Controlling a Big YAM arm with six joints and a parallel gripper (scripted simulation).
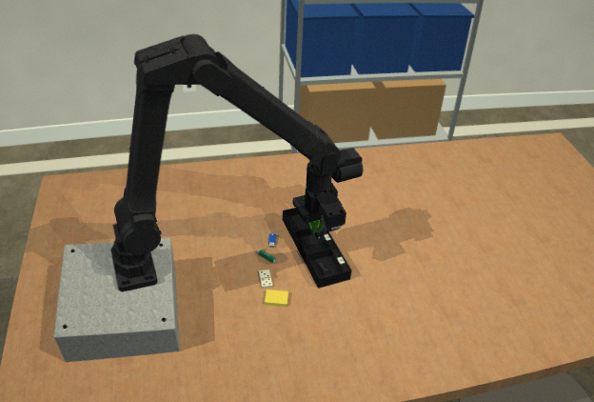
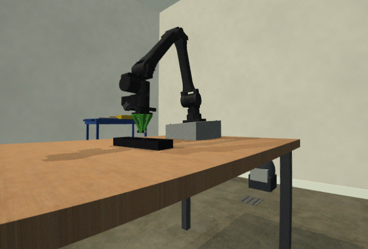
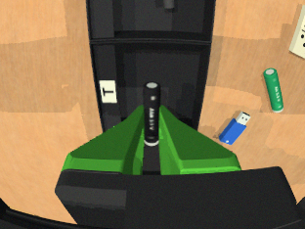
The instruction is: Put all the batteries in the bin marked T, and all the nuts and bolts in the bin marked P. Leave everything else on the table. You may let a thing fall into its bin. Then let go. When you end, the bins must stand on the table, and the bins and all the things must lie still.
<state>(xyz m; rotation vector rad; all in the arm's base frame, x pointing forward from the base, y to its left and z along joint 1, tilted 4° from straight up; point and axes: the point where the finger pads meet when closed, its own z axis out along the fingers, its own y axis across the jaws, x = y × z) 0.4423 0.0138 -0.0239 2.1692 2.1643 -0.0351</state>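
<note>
My gripper is now 50 mm above the black tray. Round my hand: dark bolt (10 mm behind, 90 mm to the right, 50 mm below); then blue usb stick (90 mm behind, 60 mm to the left, 60 mm below); then black battery (right at my hand).
</note>
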